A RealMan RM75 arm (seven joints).
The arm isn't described. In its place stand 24 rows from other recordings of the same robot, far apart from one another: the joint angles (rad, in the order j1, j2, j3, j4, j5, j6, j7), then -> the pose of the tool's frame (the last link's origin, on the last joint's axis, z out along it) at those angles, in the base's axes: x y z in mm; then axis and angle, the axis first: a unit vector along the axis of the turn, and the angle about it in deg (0 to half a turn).
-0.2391 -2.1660 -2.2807 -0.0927 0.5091 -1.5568 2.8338 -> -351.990, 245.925, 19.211, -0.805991, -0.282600, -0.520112, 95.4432
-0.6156 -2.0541 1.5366 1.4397 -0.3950 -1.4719 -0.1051 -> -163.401, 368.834, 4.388, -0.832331, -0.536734, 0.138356, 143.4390
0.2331 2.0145 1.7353 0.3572 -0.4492 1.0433 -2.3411 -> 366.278, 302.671, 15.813, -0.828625, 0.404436, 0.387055, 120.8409
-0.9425 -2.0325 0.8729 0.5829 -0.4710 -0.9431 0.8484 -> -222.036, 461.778, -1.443, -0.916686, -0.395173, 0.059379, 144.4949
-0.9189 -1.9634 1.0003 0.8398 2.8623 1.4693 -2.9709 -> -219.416, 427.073, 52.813, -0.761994, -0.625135, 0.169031, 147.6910
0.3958 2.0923 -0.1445 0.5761 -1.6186 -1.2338 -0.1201 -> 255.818, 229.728, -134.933, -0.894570, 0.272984, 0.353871, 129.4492
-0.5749 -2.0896 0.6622 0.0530 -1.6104 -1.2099 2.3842 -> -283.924, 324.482, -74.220, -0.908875, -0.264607, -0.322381, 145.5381
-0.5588 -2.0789 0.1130 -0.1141 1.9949 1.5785 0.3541 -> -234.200, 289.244, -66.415, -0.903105, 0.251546, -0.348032, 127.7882
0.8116 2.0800 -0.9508 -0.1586 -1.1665 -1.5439 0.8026 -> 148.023, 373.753, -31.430, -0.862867, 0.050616, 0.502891, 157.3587
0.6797 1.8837 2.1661 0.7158 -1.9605 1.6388 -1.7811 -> 219.720, 369.411, 47.601, -0.991939, 0.038245, 0.120810, 173.3559
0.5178 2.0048 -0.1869 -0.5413 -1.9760 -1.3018 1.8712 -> 342.717, 356.823, 82.240, -0.708851, 0.567812, 0.418473, 144.4207
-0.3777 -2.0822 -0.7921 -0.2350 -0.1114 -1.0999 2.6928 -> -291.914, 270.672, -107.673, -0.932019, -0.212360, -0.293672, 143.2335
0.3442 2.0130 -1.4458 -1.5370 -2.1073 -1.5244 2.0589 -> 171.013, 303.312, 9.621, -0.993256, 0.115014, -0.014614, 170.4436
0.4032 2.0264 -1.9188 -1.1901 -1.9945 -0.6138 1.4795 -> 171.740, 343.228, -92.767, -0.985797, -0.166411, -0.022622, 151.6474
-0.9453 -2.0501 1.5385 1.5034 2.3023 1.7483 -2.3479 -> -14.811, 329.801, -15.302, -0.988015, 0.035263, 0.150277, 176.4475
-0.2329 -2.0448 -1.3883 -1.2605 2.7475 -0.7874 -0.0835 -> -283.772, 330.840, -38.279, -0.822609, -0.566446, 0.049538, 134.5213
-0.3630 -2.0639 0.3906 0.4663 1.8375 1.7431 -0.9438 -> -306.641, 272.167, 27.767, -0.902176, -0.158506, -0.401192, 148.3367
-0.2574 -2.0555 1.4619 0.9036 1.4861 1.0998 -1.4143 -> -251.215, 309.747, -45.213, -0.956511, -0.201984, -0.210450, 158.5896
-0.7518 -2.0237 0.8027 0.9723 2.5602 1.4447 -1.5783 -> -229.460, 408.495, 54.060, -0.991923, -0.086072, 0.093171, 157.9259
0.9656 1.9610 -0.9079 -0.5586 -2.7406 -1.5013 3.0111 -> 229.505, 398.567, 7.154, -0.690063, 0.707216, -0.153814, 163.7627
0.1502 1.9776 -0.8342 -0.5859 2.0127 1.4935 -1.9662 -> 344.631, 270.261, 98.447, -0.835981, 0.282335, 0.470557, 132.0216
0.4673 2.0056 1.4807 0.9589 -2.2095 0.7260 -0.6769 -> 257.513, 375.773, -51.735, -0.923758, 0.382457, -0.019928, 146.2016
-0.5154 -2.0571 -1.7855 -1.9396 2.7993 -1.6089 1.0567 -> -118.567, 348.072, 99.640, -0.968301, 0.035359, 0.247272, 139.1707
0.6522 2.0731 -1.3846 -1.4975 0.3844 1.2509 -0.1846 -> 125.403, 411.046, 43.057, -0.916756, 0.398698, -0.024468, 134.4928
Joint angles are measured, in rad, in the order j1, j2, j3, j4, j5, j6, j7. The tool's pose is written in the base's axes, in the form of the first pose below.
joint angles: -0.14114, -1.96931, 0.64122, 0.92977, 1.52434, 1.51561, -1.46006
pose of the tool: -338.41, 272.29, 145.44, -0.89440, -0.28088, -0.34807, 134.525
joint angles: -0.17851, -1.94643, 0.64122, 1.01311, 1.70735, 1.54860, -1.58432
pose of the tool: -333.01, 279.87, 146.85, -0.91538, -0.29752, -0.27123, 140.130
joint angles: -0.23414, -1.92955, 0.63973, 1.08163, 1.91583, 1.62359, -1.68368
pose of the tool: -327.22, 285.28, 143.55, -0.93311, -0.30930, -0.18343, 146.856
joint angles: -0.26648, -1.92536, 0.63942, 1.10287, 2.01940, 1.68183, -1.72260
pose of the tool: -324.08, 285.54, 139.10, -0.93813, -0.31572, -0.14226, 151.168
